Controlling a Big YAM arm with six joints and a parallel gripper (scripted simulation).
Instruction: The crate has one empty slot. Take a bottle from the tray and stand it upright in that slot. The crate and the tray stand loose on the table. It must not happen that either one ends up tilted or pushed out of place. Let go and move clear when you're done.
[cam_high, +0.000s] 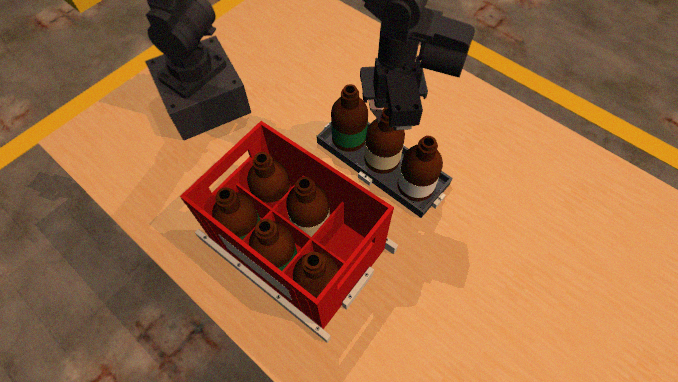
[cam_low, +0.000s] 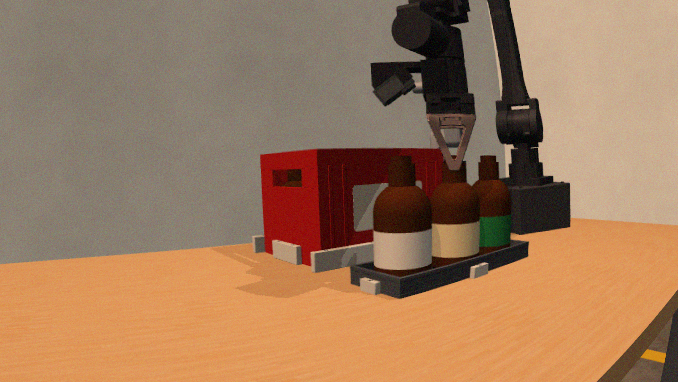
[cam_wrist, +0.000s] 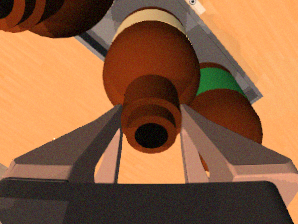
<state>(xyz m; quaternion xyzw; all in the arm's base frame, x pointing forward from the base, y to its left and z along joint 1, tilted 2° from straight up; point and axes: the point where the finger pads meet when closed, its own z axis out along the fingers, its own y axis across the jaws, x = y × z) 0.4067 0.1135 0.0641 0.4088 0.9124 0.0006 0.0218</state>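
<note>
The dark tray is 14 cm below my hand. From my hand the other things lie so: red crate: 2 cm behind, 25 cm to the right, 6 cm below.
</note>
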